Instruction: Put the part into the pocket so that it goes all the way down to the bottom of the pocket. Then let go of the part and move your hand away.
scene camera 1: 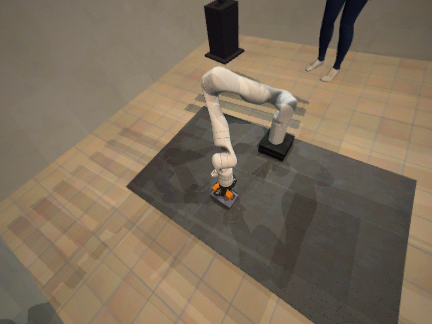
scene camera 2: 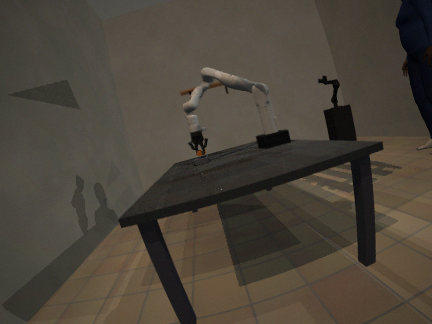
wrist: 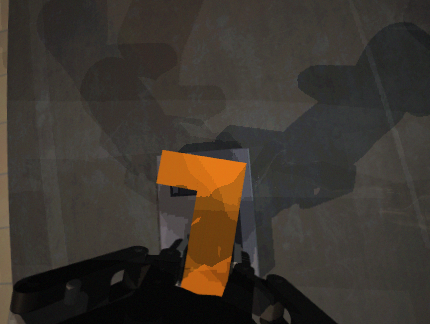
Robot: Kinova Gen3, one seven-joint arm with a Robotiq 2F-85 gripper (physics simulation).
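Pixels of known places: gripper, fingertip midpoint: (scene camera 1: pixel 226 193) (scene camera 2: pixel 201 155) (wrist: pixel 211 250); arm's base, origin of the base link: (scene camera 1: pixel 275 138) (scene camera 2: pixel 271 132).
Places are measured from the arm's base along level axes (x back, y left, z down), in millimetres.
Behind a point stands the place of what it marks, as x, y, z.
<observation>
An orange L-shaped part (scene camera 1: pixel 229 194) {-483, 38, -4} (scene camera 2: pixel 200 153) {-478, 50, 12} (wrist: pixel 216 215) {-476, -21, -4} is held in my gripper (scene camera 1: pixel 223 191) {-482, 14, 27} (scene camera 2: pixel 198 150) {-482, 14, 27} (wrist: pixel 211 250) {-482, 14, 27}. The fingers are shut on its long arm, and its short arm points left in the wrist view. The grey block with the pocket (scene camera 1: pixel 219 199) {-530, 0, 44} (wrist: pixel 171 220) {-523, -4, 43} lies on the table under the part. In the wrist view the part is turned relative to the block's sides, and its short arm overlaps the block's left rim. Dark strips of pocket show below the short arm and right of the long arm. The pocket's bottom is hidden.
The dark table top (scene camera 1: pixel 320 240) {-343, 501, 80} (scene camera 2: pixel 250 175) {-204, 694, 79} carries the block and the robot's black base (scene camera 1: pixel 276 145) {-42, 34, -1} (scene camera 2: pixel 273 138) {-11, 98, 30}, which stands farther back. A black pedestal (scene camera 1: pixel 222 31) (scene camera 2: pixel 340 123) and a standing person (scene camera 1: pixel 336 37) (scene camera 2: pixel 419 55) are on the floor beyond the table.
</observation>
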